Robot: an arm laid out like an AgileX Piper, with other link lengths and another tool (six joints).
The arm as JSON. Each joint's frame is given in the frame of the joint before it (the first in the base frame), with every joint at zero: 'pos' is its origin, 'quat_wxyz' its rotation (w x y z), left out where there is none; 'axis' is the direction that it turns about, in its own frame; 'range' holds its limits. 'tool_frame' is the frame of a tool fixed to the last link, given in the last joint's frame.
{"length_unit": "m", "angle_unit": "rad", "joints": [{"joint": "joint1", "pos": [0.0, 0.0, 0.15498], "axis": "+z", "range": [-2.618, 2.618]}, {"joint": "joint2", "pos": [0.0, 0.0, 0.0], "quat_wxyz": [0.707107, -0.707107, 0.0, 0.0], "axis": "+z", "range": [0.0, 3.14]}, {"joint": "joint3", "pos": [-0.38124, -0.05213, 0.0], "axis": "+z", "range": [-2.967, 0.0]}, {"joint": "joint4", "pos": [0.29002, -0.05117, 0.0], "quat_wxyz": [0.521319, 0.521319, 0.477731, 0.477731], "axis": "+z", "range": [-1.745, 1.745]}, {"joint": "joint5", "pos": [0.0, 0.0, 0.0], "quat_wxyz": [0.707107, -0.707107, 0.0, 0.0], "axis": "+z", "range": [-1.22, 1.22]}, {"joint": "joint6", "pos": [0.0, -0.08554, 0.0], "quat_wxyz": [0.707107, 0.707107, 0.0, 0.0], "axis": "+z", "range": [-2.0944, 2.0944]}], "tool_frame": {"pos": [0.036, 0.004, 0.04], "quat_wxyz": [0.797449, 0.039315, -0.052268, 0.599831]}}
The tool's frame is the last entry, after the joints.
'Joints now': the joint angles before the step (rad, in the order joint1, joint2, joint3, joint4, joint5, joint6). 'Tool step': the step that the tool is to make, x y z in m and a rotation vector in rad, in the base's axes. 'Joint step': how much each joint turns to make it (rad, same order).
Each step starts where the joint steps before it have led.
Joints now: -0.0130 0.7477 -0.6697 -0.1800 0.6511 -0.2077
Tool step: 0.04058 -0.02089 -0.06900 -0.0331 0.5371 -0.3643
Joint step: 0.0000 0.3803 0.0205 -0.2791 0.2514 0.4268
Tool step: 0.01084 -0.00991 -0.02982 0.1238 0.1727 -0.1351
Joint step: -0.1291 0.1476 -0.0001 0.1424 0.0153 -0.0674
